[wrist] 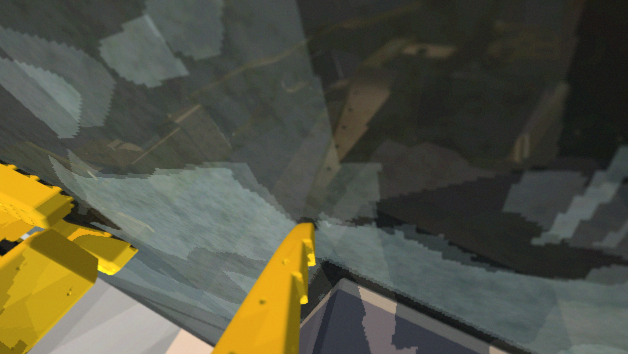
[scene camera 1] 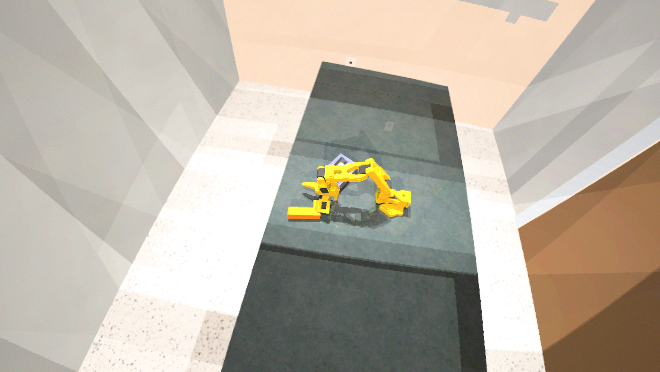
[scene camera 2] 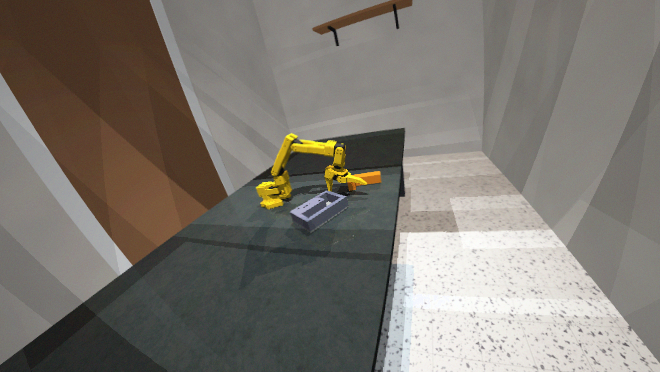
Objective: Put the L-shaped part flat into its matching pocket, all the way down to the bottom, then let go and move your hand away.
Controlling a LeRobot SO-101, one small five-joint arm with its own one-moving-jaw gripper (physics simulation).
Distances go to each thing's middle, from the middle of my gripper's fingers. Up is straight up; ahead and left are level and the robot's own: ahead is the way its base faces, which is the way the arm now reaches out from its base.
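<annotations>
Grey pocket block (scene camera 2: 314, 213): 7 cm behind my hand, 4 cm below it, 11 cm to the right of it.
</annotations>
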